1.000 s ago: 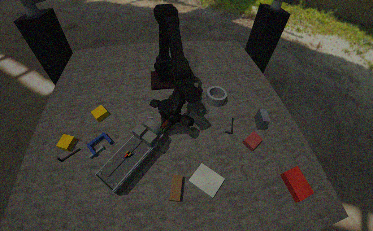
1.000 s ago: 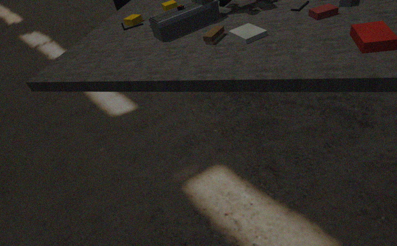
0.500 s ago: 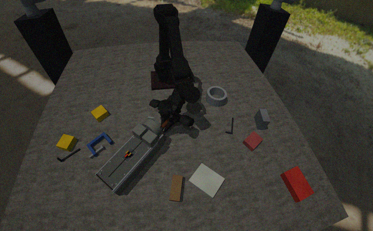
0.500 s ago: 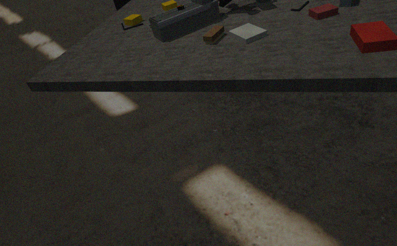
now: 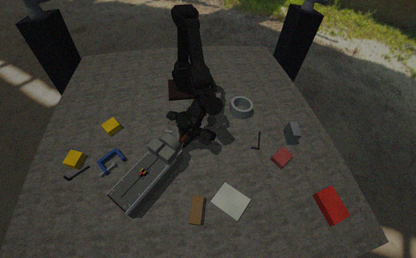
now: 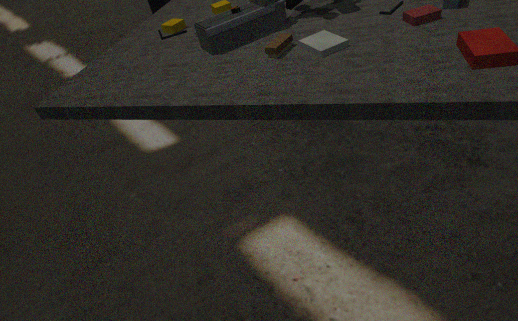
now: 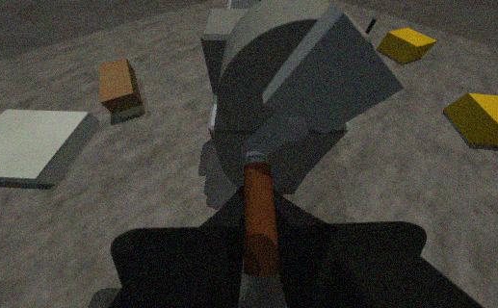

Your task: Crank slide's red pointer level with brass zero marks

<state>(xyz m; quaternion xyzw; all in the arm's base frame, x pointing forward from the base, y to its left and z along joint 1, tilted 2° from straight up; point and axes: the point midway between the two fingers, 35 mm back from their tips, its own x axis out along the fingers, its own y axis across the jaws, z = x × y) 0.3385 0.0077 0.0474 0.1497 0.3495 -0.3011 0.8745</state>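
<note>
The brown crank handle lies 30 mm above my gripper tip, 20 mm behind it and 10 mm to the left of it. Round my gripper tip: white plate: 210 mm ahead, 150 mm to the left, 20 mm below; then red pointer: 120 mm to the right, 120 mm ahead, 50 mm above; then brown block: 230 mm ahead, 40 mm to the left, 20 mm below.
</note>
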